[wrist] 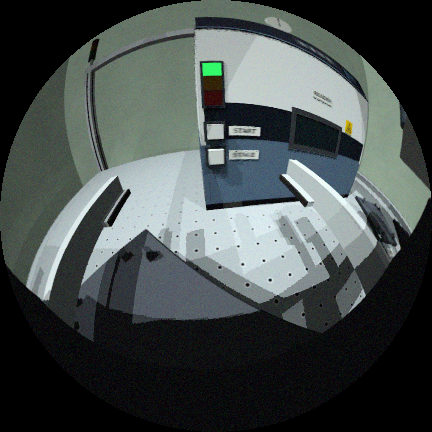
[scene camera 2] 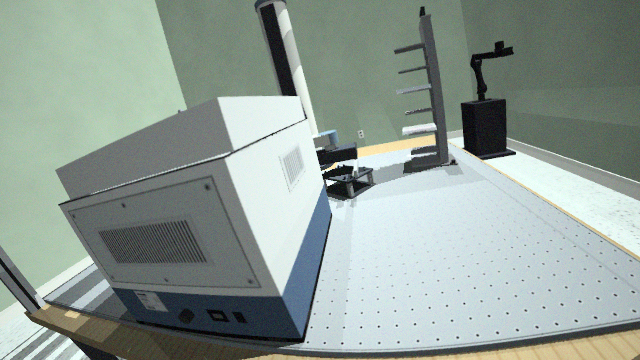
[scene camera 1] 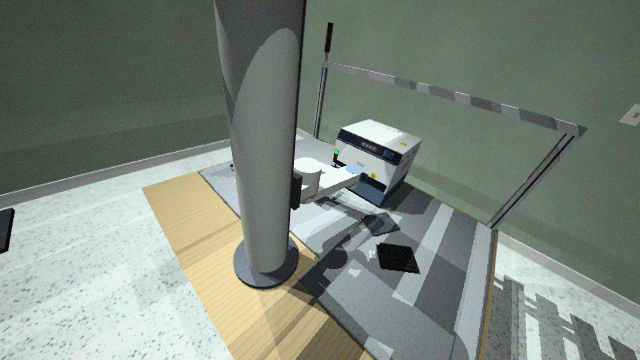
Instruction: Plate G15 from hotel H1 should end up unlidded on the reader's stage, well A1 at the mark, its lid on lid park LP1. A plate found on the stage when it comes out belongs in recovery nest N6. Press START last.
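Places are measured from the arm's base along level axes (x back, y right, z up), in millimetres.
Pixels of known places: gripper, fingertip midpoint: [wrist: 202,170] [scene camera 2: 327,178]; arm's base at its link origin: [scene camera 1: 267,257].
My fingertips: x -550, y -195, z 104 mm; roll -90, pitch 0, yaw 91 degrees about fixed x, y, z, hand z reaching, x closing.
Note:
For each thing: its top centre in the pictures, then the offset to it from my fingertips. "spot": a spot on its surface instead.
- blue reader at its top centre: [scene camera 2: 193,124] [wrist: 267,57] [scene camera 1: 382,133] dz +242, dx -251, dy +176 mm
- START button at its top centre: [wrist: 214,123] dz +35, dx -60, dy +16 mm
- STAGE button at its top centre: [wrist: 215,148] dz +3, dx -60, dy +16 mm
- white plate at its top centre: [scene camera 2: 418,126] dz +50, dx +290, dy -339 mm
- grey pad with corner studs, surface spot: [scene camera 1: 381,223] spot: dz -81, dx +37, dy +431 mm
- black pad at a spot on its surface: [scene camera 1: 397,258] spot: dz -79, dx +169, dy +577 mm
The white and blue reader [scene camera 1: 377,145] [scene camera 2: 270,215] [wrist: 280,75] stands upright. In the wrist view its front carries the START button [wrist: 215,131], the STAGE button [wrist: 216,156] below it, and a signal light [wrist: 212,69] lit green. Its slot [wrist: 316,132] looks dark, with no stage sticking out. My gripper [wrist: 202,170] is open and empty in front of the buttons, its fingers wide apart above a dark raised nest. A shelf rack [scene camera 2: 436,90] holds a white plate [scene camera 2: 419,129] on a lower shelf; labels are unreadable, so G15 cannot be told.
A grey pad with corner studs [scene camera 1: 381,223] and a black pad [scene camera 1: 397,258] lie on the deck right of the arm column [scene camera 1: 262,150] in scene view 1. A metal frame [scene camera 1: 450,95] stands behind the reader. A black pedestal [scene camera 2: 484,127] with a small arm stands beyond the rack.

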